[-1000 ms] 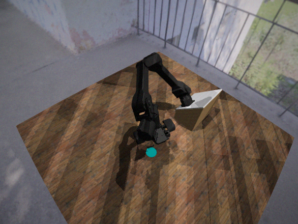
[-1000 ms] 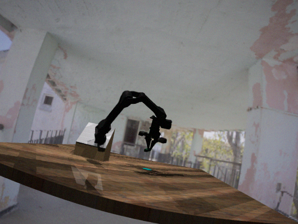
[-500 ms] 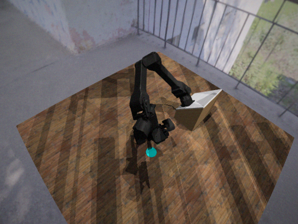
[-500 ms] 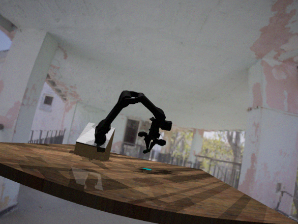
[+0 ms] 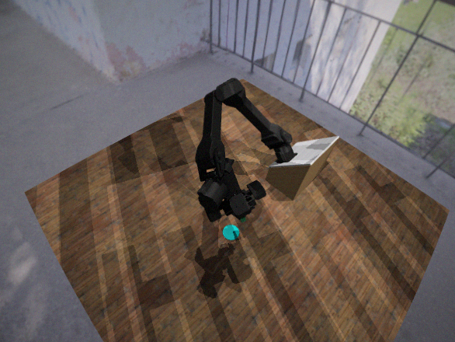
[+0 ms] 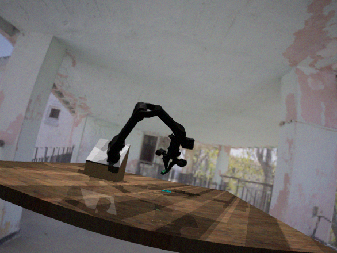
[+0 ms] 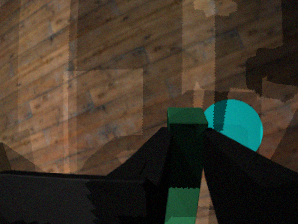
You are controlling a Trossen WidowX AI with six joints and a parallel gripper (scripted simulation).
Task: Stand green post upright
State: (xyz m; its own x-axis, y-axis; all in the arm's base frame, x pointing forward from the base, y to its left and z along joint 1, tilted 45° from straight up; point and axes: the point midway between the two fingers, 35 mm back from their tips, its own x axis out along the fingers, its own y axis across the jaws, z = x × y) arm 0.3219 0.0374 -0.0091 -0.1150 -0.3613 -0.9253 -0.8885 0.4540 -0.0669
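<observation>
The cyan circle is 2 cm ahead of my gripper tip, 2 cm to the right of it and 12 cm below it. Round my gripper tip: green post (1 cm behind, 2 cm to the right, 1 cm below).
</observation>
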